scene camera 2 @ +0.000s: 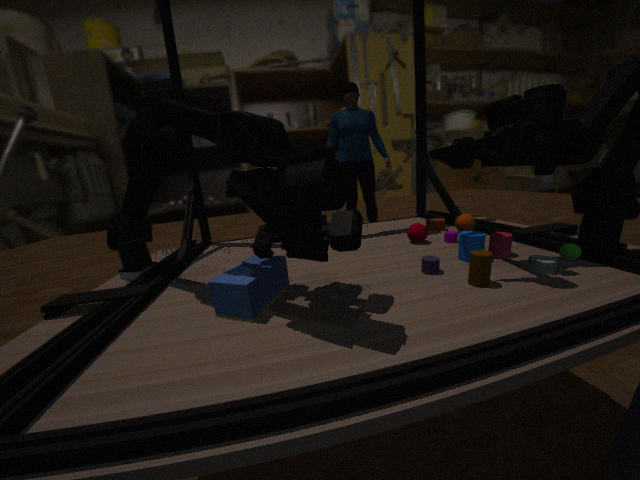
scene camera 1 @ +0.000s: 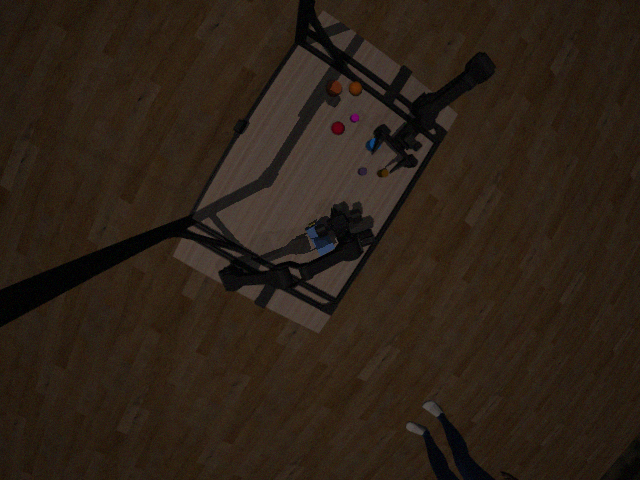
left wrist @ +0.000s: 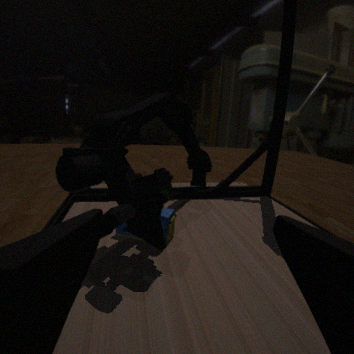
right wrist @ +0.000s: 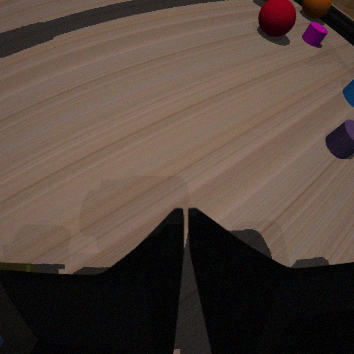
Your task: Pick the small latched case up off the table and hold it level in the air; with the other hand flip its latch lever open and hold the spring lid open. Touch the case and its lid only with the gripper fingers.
Observation:
The left gripper (scene camera 2: pixel 440 150) is open and holds nothing. Also in view: a brown cylinder (scene camera 2: pixel 480 260). Further things: the right gripper (scene camera 2: pixel 325 259) and a blue latched case (scene camera 2: pixel 244 292).
The left gripper also shows in scene camera 1 (scene camera 1: pixel 381 163) and in the left wrist view (left wrist: pixel 191 221). The right gripper shows as well in scene camera 1 (scene camera 1: pixel 332 208), in the left wrist view (left wrist: pixel 163 248) and in the right wrist view (right wrist: pixel 184 215). The left wrist view does not show the brown cylinder: it is out of frame. The right wrist view does not show the brown cylinder: it is out of frame.

